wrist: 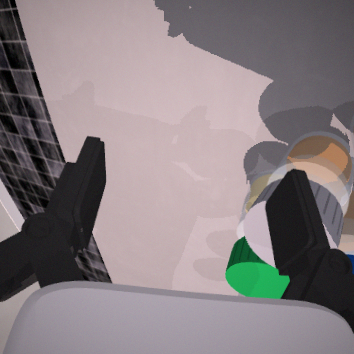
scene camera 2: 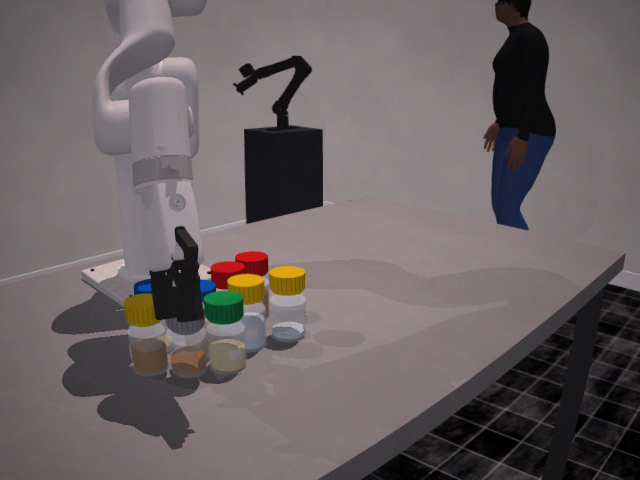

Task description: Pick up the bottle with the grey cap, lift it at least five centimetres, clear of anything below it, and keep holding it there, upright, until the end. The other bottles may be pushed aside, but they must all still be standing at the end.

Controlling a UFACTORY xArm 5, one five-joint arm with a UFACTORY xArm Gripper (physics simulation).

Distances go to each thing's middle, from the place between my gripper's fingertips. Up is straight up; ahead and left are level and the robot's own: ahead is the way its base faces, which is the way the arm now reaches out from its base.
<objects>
Right now the green-capped bottle [scene camera 2: 226, 338] is 7 cm behind my hand, 9 cm to the left of it and 7 cm below it. Round my hand: dark-yellow-capped bottle [scene camera 2: 147, 339] 12 cm behind, 1 cm to the right, 7 cm below.
</objects>
